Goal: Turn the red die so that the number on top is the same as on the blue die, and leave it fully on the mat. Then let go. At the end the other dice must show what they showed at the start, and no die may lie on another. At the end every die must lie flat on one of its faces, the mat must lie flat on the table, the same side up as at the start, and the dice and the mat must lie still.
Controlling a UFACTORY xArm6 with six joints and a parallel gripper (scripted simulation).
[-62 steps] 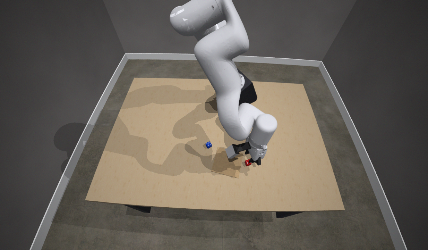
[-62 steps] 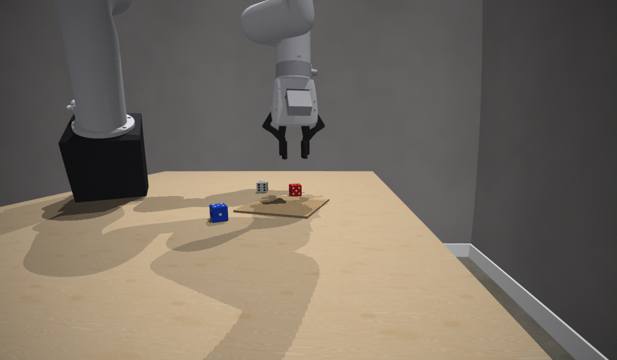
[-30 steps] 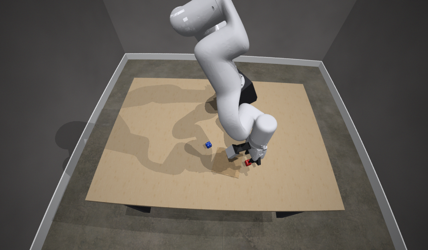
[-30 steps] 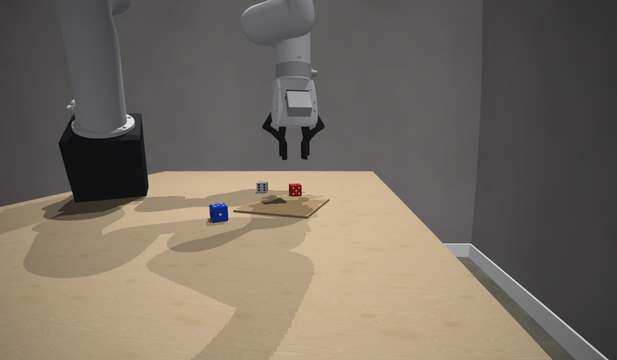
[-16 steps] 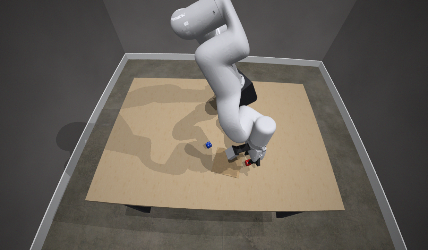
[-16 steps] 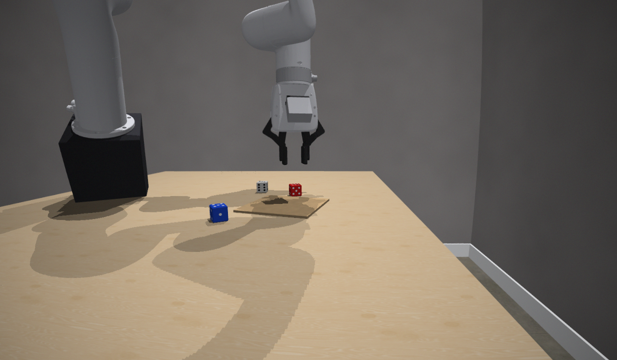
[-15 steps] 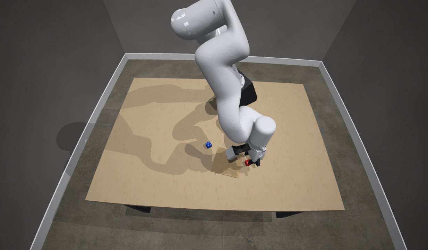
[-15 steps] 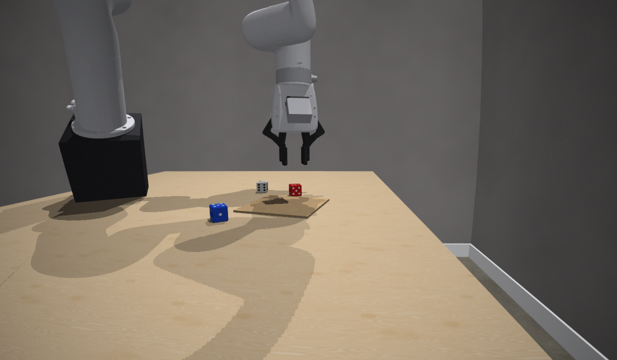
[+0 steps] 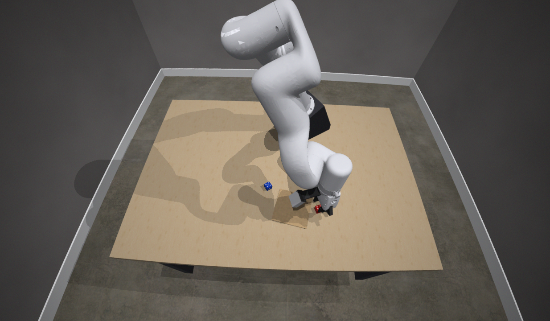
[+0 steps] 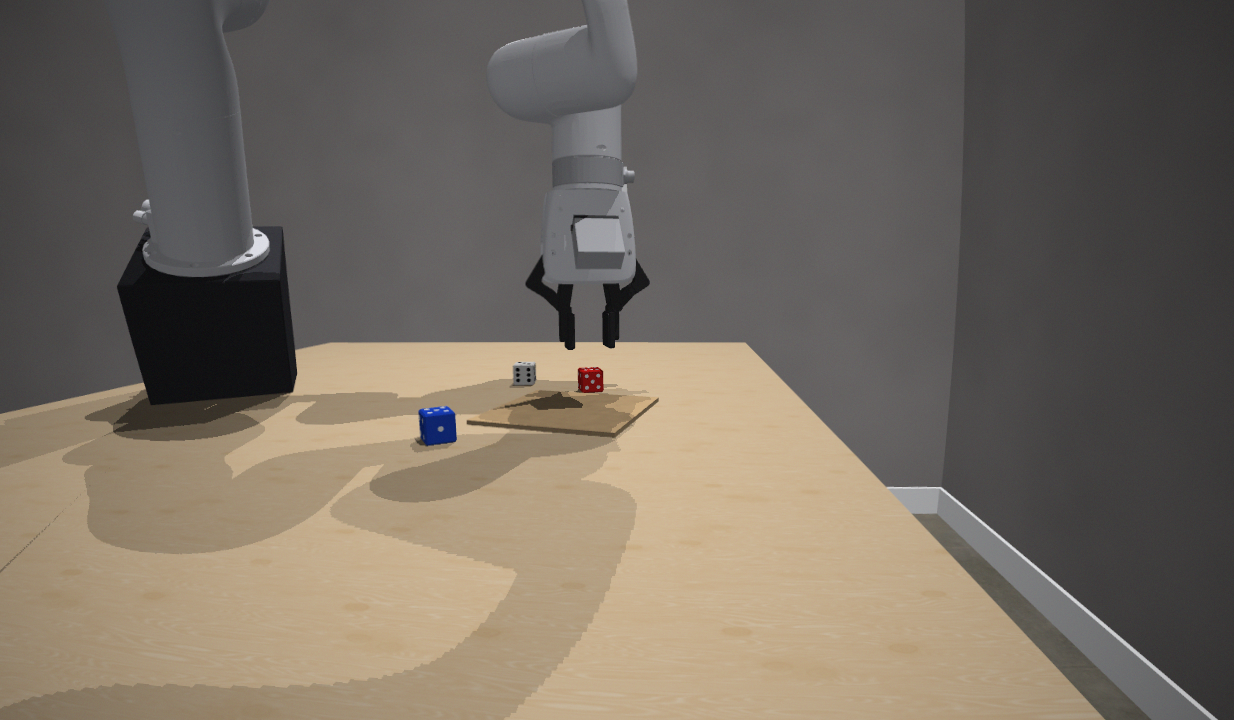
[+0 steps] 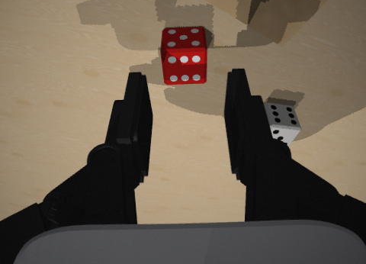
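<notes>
Now: hand 6 cm above the red die. From my hand the other things lie so: mat (10 cm to the right, 7 cm below, 1 cm behind); then blue die (20 cm to the right, 9 cm behind, 6 cm below); then white die (9 cm behind, 6 cm below, 4 cm to the left).
</notes>
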